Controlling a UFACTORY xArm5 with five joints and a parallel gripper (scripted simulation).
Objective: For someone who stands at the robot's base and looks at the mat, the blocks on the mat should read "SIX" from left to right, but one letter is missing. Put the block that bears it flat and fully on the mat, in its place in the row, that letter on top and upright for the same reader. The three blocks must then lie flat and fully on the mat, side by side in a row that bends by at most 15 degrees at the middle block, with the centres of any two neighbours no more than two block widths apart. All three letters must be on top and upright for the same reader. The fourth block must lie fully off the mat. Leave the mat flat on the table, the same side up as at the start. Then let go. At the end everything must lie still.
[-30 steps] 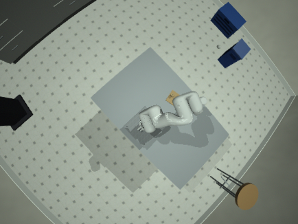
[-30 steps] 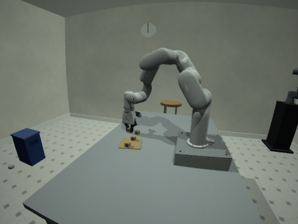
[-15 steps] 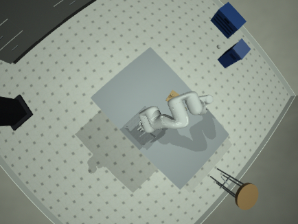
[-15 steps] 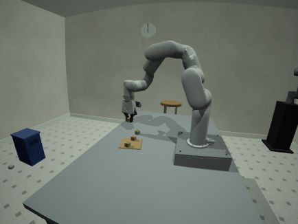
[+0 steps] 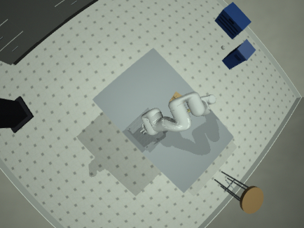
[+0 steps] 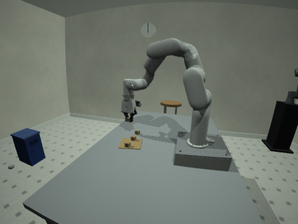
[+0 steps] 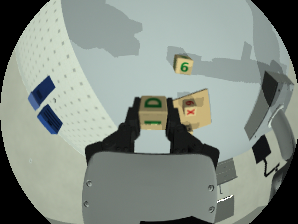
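Now: hand 13 cm to the right of the tan mat, 12 cm above it and 7 cm past it.
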